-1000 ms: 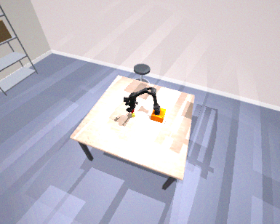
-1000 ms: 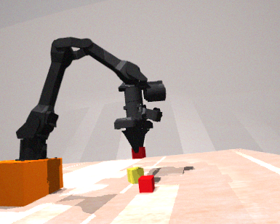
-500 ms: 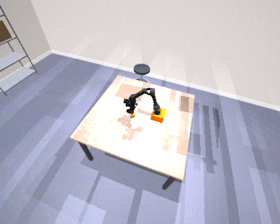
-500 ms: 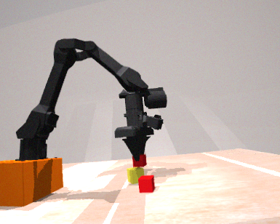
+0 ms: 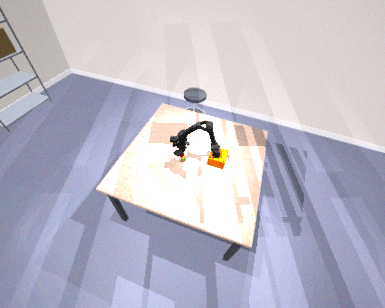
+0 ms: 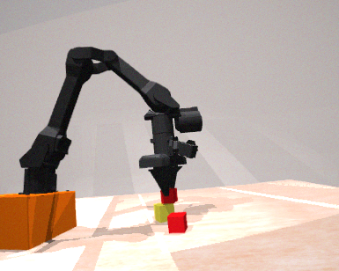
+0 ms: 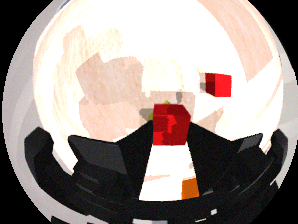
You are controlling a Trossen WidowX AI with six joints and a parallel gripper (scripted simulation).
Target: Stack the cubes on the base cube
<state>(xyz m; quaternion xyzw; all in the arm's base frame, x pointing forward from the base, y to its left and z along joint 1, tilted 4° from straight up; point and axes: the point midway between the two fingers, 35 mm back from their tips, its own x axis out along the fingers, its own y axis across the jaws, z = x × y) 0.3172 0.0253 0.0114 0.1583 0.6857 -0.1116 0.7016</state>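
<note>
Now: gripper tip 4 cm above the yellow base cube, 2 cm past it and 1 cm to the right of it.
</note>
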